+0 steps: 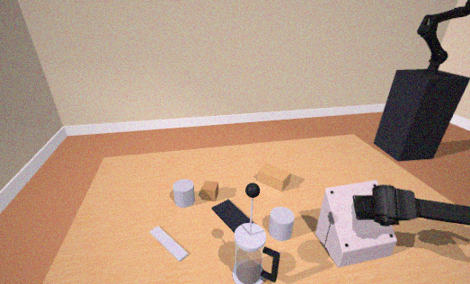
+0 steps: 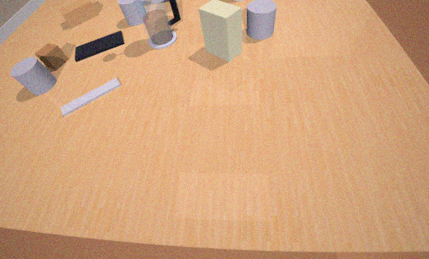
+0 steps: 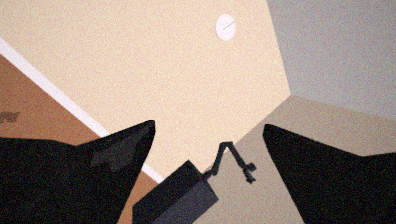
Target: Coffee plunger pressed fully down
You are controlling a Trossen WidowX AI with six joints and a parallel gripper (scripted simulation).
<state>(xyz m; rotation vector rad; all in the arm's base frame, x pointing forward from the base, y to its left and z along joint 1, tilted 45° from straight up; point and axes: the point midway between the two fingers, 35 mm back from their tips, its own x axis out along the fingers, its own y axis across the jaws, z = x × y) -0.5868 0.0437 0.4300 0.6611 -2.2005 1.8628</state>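
My gripper tip is now 97 cm short of the glass coffee press, 26 cm to the left of it and 22 cm above it. Round my gripper tip: white bar (120 cm ahead, 40 cm to the right, 36 cm below); then brown cube (106 cm ahead, 59 cm to the right, 33 cm below); then black slab (99 cm ahead, 48 cm to the right, 36 cm below).
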